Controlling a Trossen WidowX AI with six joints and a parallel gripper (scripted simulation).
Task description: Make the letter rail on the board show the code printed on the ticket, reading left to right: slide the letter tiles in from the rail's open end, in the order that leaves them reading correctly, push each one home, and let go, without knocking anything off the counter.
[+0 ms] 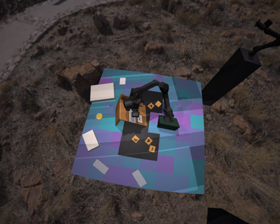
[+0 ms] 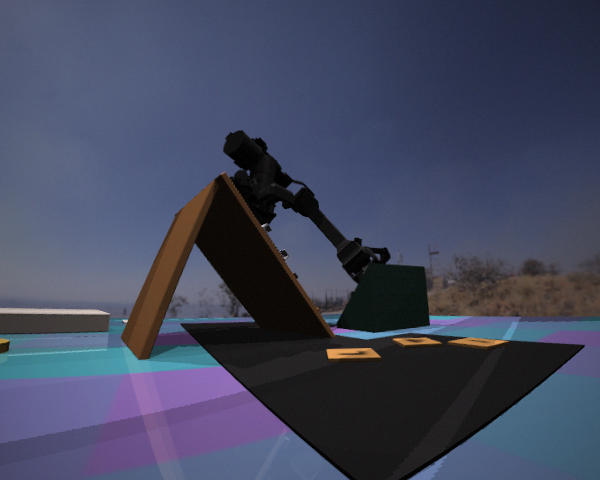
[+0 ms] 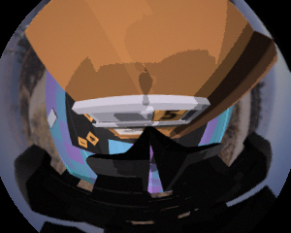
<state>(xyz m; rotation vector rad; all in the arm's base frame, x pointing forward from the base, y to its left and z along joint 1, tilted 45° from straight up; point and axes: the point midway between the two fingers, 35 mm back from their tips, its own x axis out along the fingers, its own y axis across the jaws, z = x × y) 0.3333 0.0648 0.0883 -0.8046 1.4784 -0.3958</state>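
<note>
Right now the letter tile is 19 cm behind my gripper tip, 22 cm to the left of it and 18 cm below it. Also, from my gripper tip: black mat: 13 cm behind, 2 cm to the left, 18 cm below; yellow disc: 37 cm ahead, 7 cm to the left, 17 cm below; white ticket: 6 cm behind, 4 cm to the left, 10 cm below.
</note>
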